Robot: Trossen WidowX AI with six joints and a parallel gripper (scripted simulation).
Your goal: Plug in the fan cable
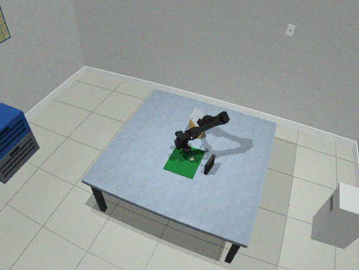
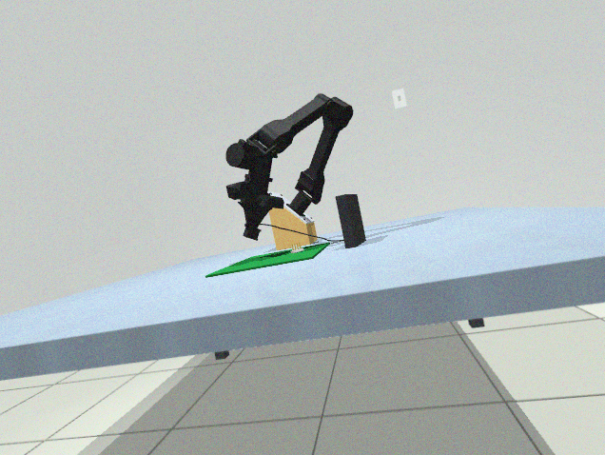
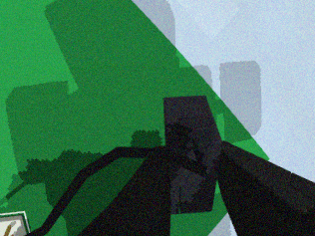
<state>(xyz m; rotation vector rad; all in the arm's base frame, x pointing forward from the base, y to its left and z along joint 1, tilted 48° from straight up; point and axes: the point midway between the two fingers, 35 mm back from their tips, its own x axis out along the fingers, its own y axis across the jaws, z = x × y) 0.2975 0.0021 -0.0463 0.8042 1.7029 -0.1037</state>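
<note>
The green board is 3 cm ahead of my gripper tip, 7 cm to the left of it and 10 cm below it. The rest, counted from my gripper tip: black fan 3 cm ahead, 26 cm to the left, 2 cm below; black fan plug 1 cm below; white four-pin header 12 cm to the left, 8 cm below.
</note>
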